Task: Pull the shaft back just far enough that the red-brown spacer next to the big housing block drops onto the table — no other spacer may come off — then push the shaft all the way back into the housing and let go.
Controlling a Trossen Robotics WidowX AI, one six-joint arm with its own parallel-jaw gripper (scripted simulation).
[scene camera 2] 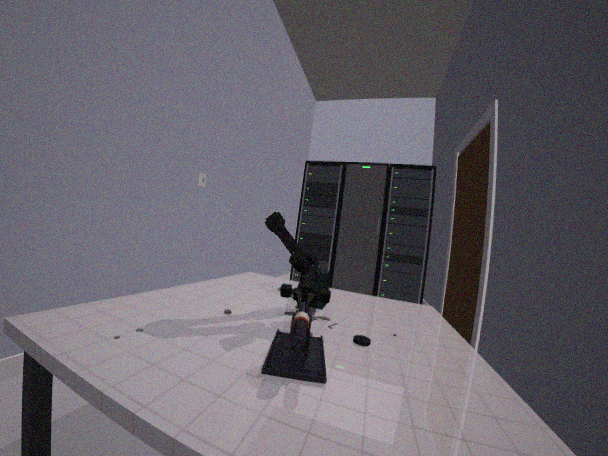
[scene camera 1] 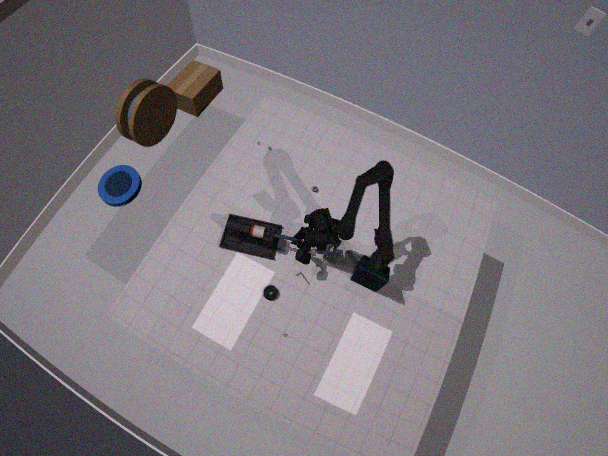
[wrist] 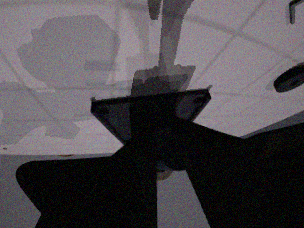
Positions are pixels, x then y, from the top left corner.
Scene:
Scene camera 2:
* my gripper: 302, 314
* dark fixture: 296, 355

